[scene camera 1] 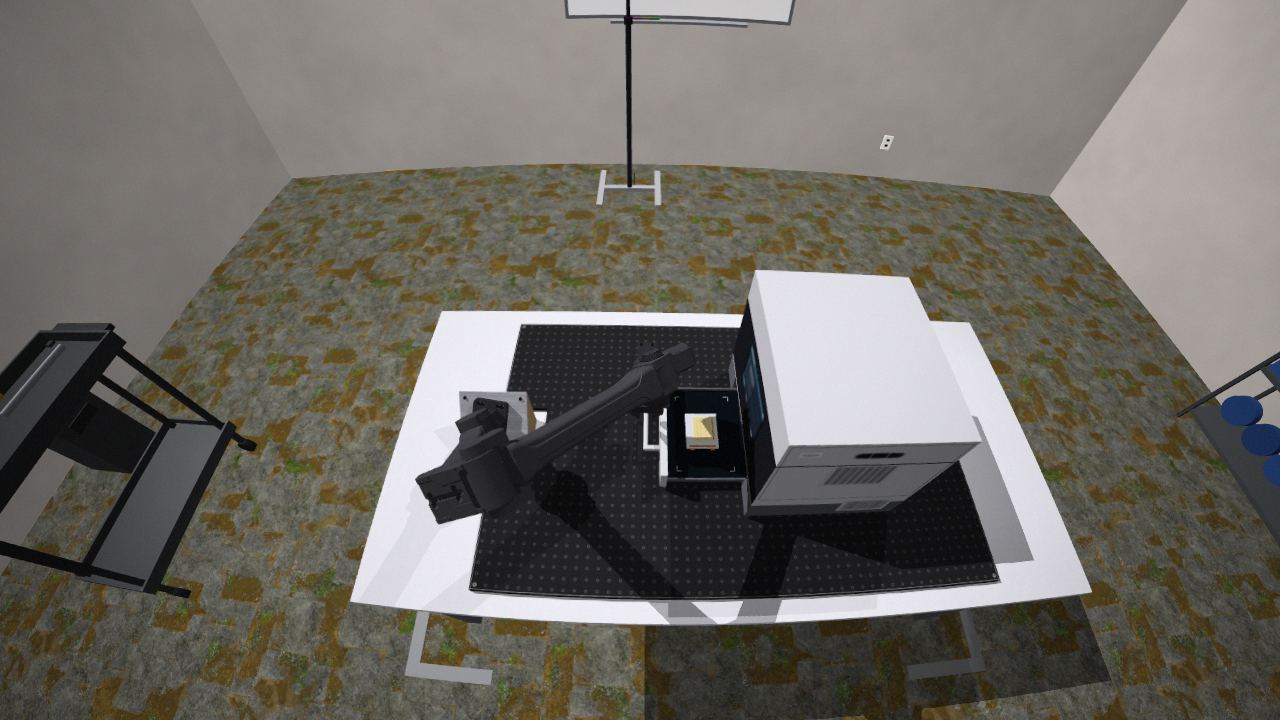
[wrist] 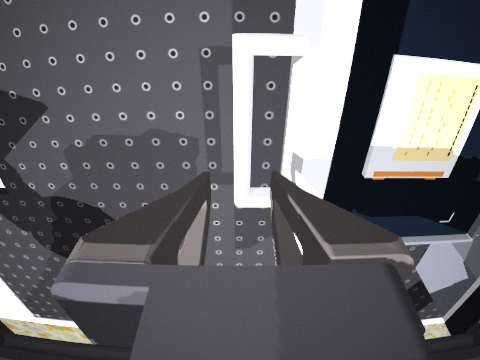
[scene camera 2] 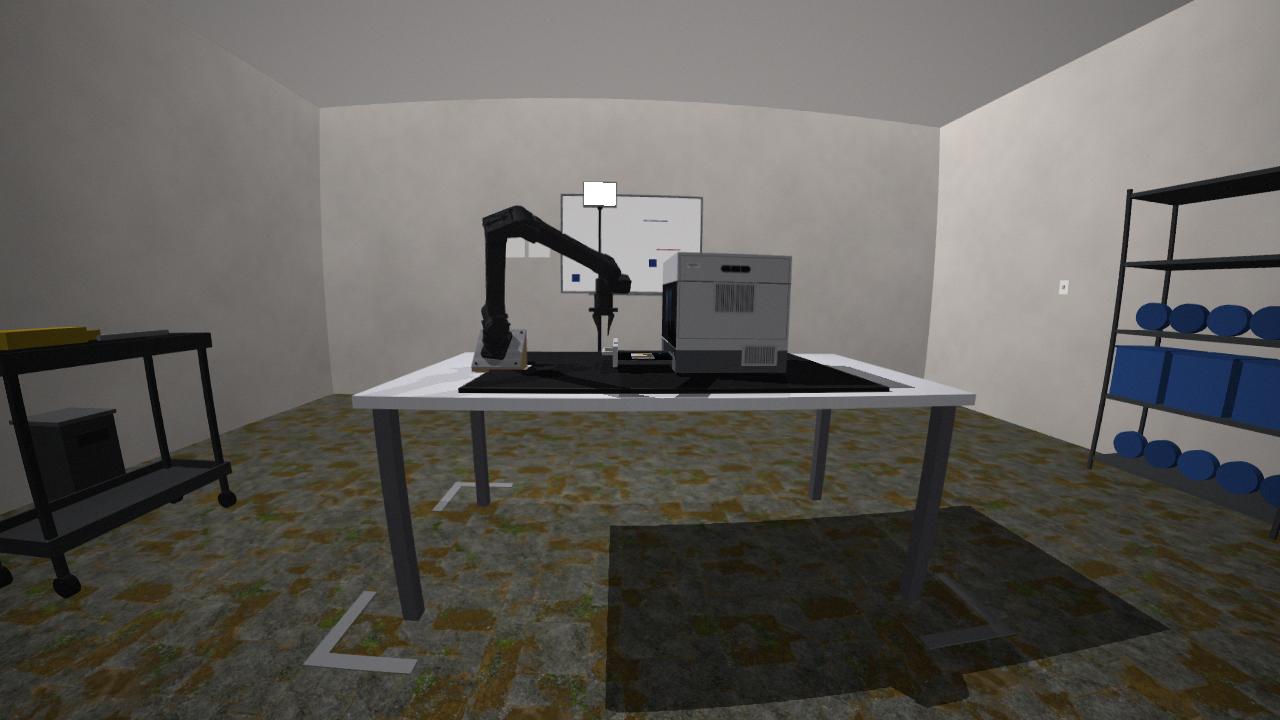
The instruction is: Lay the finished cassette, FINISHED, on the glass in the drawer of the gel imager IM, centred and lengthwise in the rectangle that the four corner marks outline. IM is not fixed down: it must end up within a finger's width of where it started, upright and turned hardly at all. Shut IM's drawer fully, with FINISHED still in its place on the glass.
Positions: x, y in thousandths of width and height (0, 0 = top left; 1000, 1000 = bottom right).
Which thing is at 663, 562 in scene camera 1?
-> A gel imager IM.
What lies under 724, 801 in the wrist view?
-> The gripper.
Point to a gel imager IM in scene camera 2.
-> At 564, 435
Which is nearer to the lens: the gel imager IM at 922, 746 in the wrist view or the finished cassette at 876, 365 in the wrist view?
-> The finished cassette.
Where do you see a finished cassette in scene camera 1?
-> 548, 597
